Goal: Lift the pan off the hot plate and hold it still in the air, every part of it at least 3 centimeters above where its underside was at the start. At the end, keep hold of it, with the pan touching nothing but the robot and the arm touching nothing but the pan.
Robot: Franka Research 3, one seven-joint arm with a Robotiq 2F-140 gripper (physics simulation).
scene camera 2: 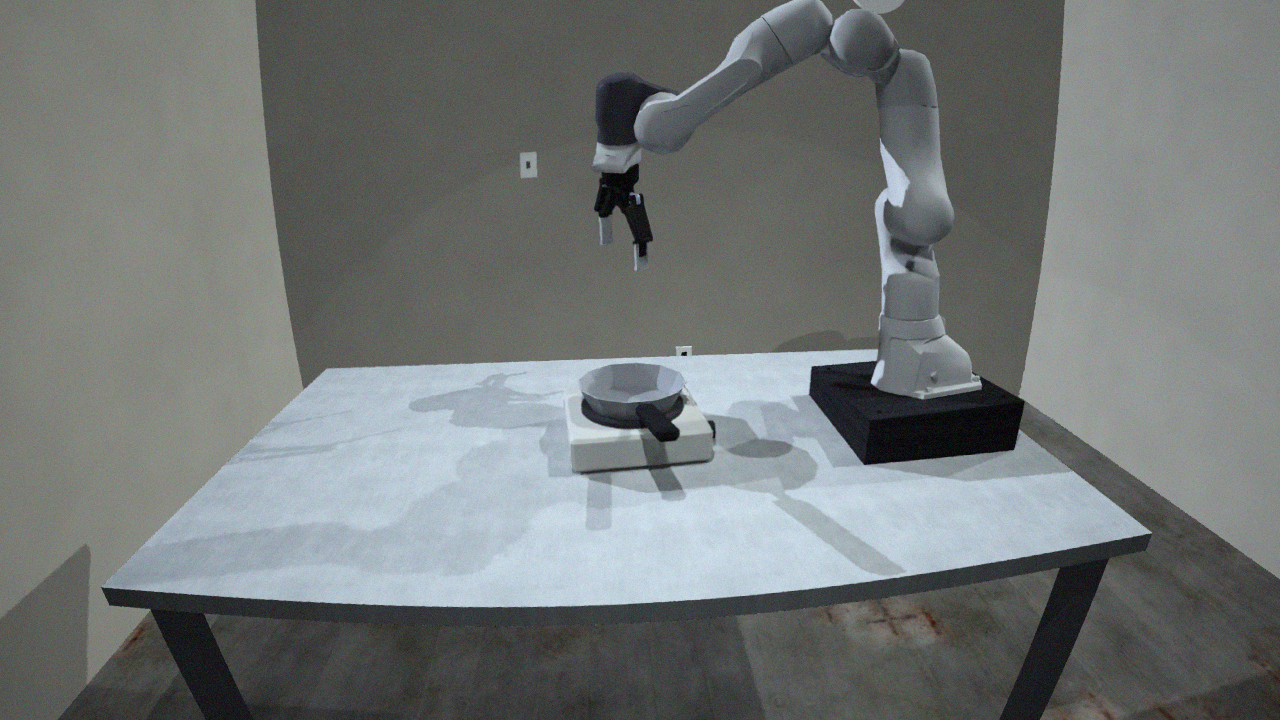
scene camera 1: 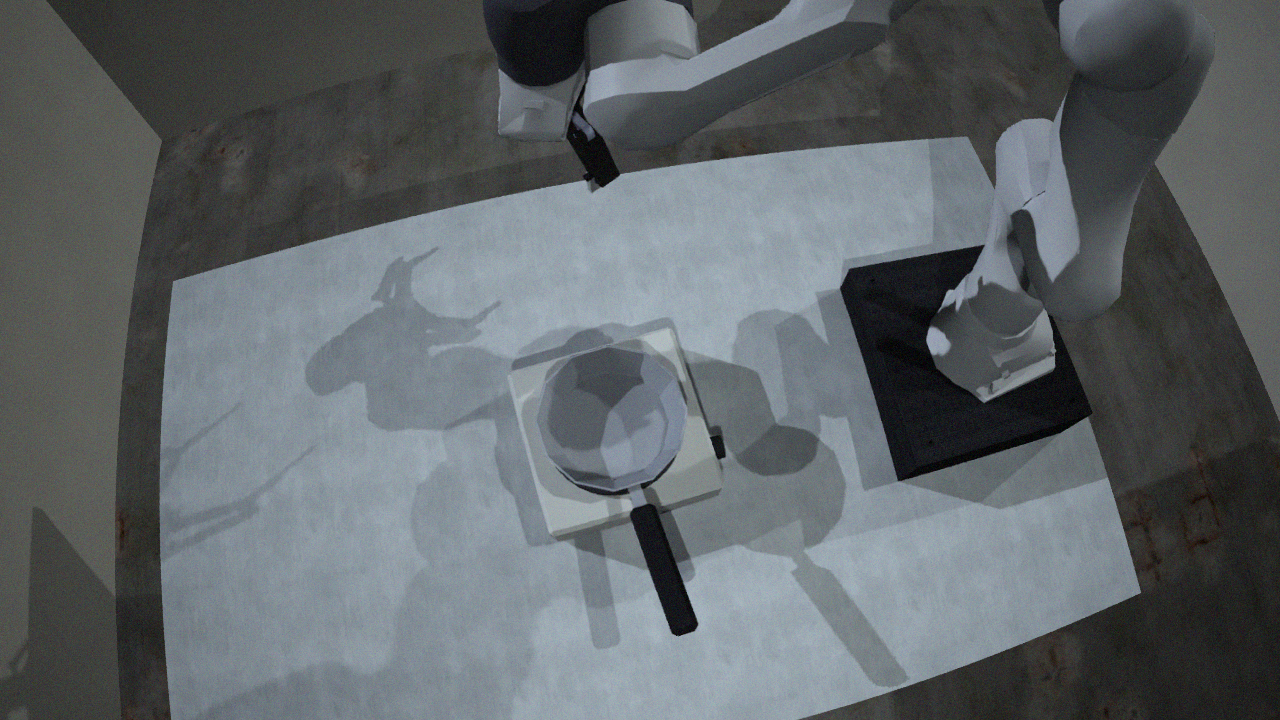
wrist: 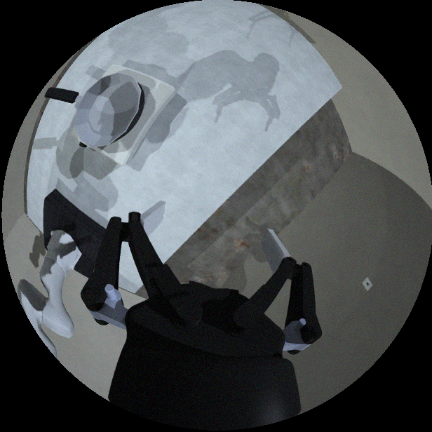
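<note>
A grey pan (scene camera 1: 612, 419) (scene camera 2: 631, 385) (wrist: 107, 110) sits upright on the cream hot plate (scene camera 1: 572, 517) (scene camera 2: 617, 450) (wrist: 159, 95). Its black handle (scene camera 1: 664, 573) (scene camera 2: 658, 420) (wrist: 62, 95) sticks out past the hot plate's edge, toward the table's front. My gripper (scene camera 2: 622, 246) (wrist: 215, 224) is wide open and empty, fingers pointing down. It hangs high above the level of the pan and behind it, near the table's back edge, touching nothing. In scene camera 1 one finger shows; the other is hidden behind the arm.
The hot plate's small black knob (scene camera 1: 717, 446) is on its right side. The arm's black base block (scene camera 1: 872, 358) (scene camera 2: 939, 434) (wrist: 57, 215) stands to the right on the pale table (scene camera 1: 313, 537) (scene camera 2: 358, 573) (wrist: 240, 160). A wall rises behind the table. Shadows of the arm and pan fall across the top.
</note>
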